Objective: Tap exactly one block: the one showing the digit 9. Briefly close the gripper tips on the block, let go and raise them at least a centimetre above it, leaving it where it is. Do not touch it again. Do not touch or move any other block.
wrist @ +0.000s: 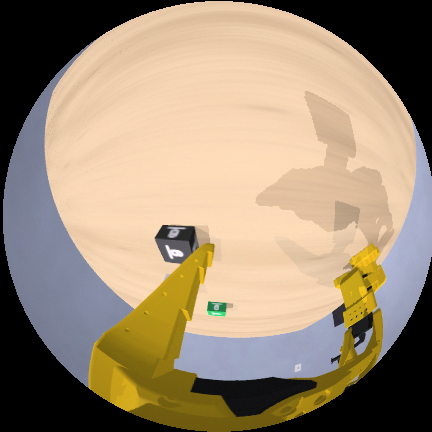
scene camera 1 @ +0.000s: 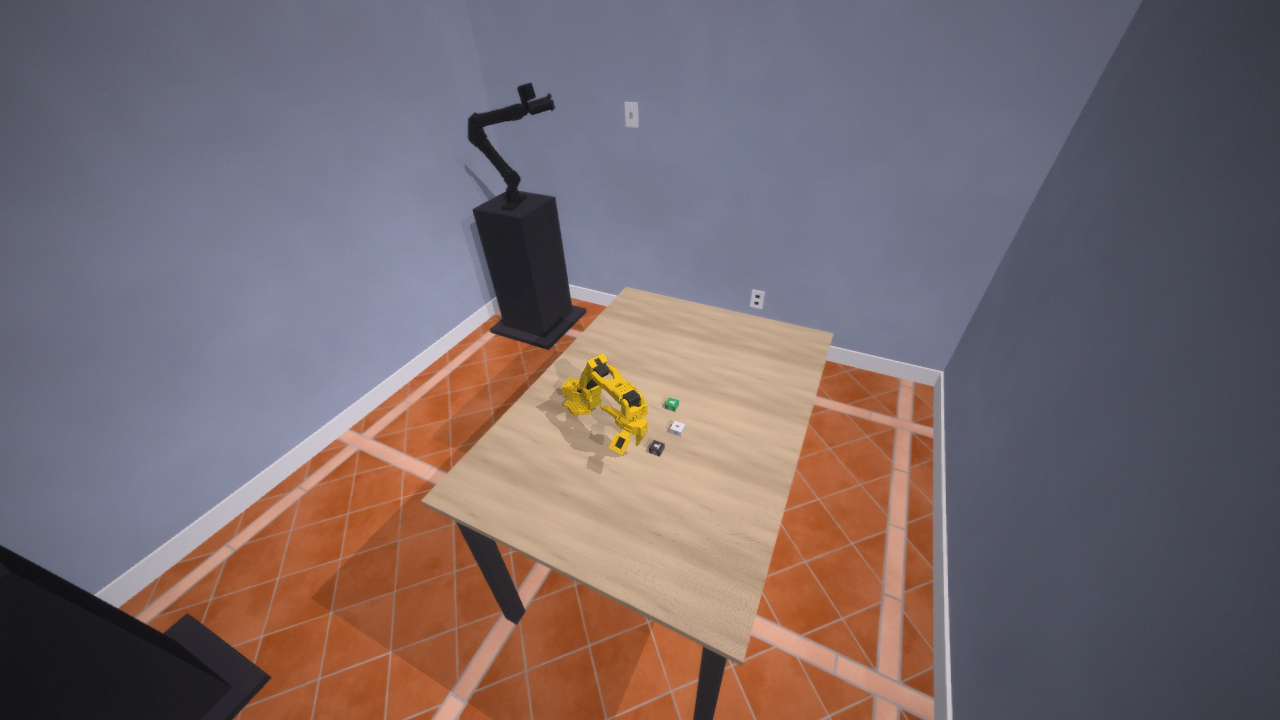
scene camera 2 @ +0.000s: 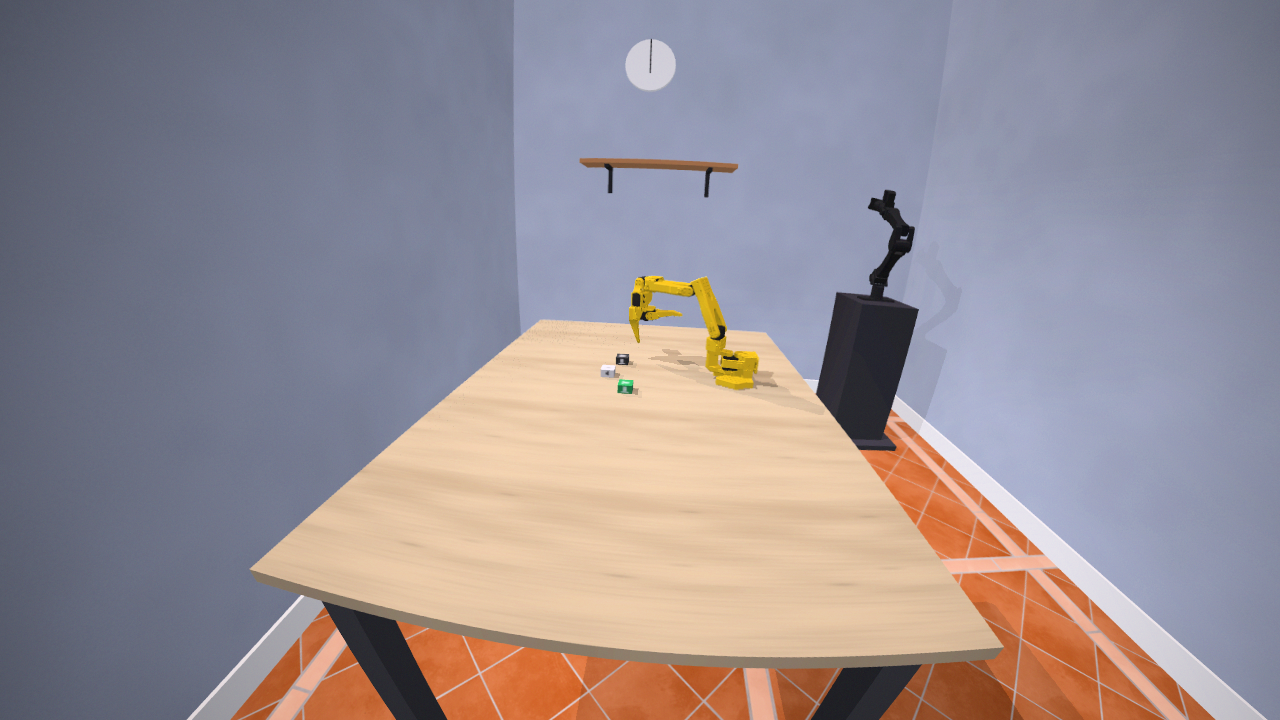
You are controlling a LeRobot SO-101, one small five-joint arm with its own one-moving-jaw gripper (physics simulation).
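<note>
A black block (scene camera 1: pixel 657 447) (scene camera 2: pixel 622 359) (wrist: pixel 175 245) lies on the table. It bears a white marked digit that looks like a 9 or a 6; I cannot surely tell which. A white block (scene camera 1: pixel 677 428) (scene camera 2: pixel 607 370) is beside it, mostly hidden behind the fixed jaw in the wrist view. A green block (scene camera 1: pixel 671 404) (scene camera 2: pixel 625 386) (wrist: pixel 216 308) is farther along the row; its digit is too small to read surely. My gripper (scene camera 1: pixel 622 426) (scene camera 2: pixel 659 327) is fully open and empty, raised above the table on the arm-base side of the black block. In the wrist view its fixed jaw tip overlaps that block's edge.
The wooden table (scene camera 1: pixel 716 501) (scene camera 2: pixel 572 519) (wrist: pixel 200 100) bears the yellow arm's base (scene camera 1: pixel 580 398) (scene camera 2: pixel 735 374). A black arm on a dark pedestal (scene camera 1: pixel 528 268) (scene camera 2: pixel 863 367) stands on the floor beyond the table's edge. A wall shelf (scene camera 2: pixel 658 164) hangs behind.
</note>
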